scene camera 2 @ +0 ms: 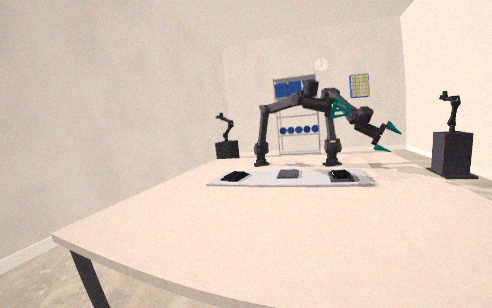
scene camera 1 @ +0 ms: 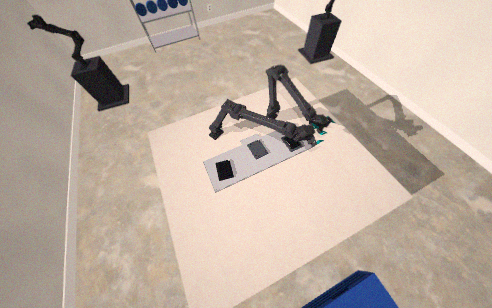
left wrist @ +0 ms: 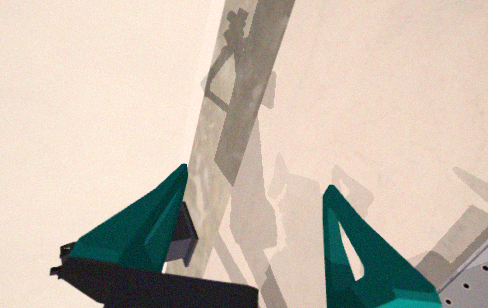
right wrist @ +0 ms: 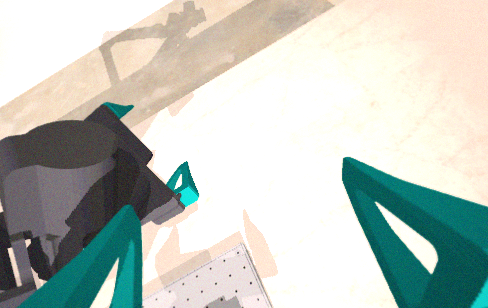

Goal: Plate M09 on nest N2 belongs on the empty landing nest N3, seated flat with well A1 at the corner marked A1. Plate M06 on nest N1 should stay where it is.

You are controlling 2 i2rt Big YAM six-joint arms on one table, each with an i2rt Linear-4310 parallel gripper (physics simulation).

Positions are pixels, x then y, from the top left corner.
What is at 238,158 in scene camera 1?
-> A grey perforated plate.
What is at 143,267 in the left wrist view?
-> My left gripper.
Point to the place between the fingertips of my right gripper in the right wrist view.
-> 239,190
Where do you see a grey perforated plate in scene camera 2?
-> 306,178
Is my right gripper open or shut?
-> Open.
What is my left gripper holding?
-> Nothing.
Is my left gripper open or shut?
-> Open.
